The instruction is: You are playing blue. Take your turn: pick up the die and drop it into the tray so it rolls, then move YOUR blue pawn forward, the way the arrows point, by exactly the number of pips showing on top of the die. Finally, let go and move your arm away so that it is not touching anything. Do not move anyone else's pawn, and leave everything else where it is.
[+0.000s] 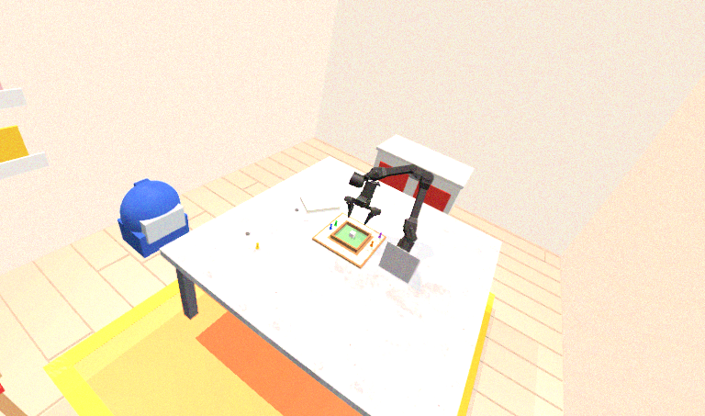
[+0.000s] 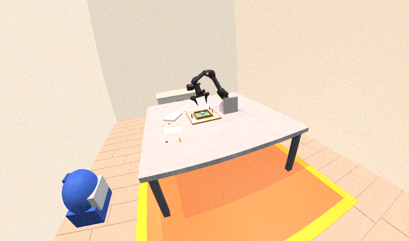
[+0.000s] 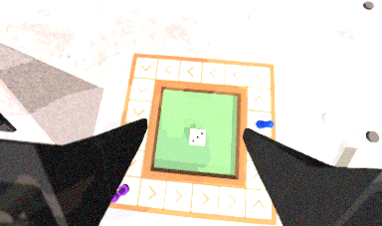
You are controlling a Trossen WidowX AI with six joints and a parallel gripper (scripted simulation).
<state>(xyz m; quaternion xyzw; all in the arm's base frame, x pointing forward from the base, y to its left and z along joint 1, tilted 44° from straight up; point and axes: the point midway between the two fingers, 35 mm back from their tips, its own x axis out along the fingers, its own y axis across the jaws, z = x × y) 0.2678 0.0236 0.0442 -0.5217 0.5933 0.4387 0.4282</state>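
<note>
My gripper tip is now 12 cm short of the blue pawn, 2 cm to the right of it and 10 cm above it. Round my gripper tip: white die: 1 cm ahead, 1 cm to the right, 10 cm below; then orange pawn: 11 cm behind, 2 cm to the right, 10 cm below; then green tray: 1 cm ahead, 12 cm below.
</note>
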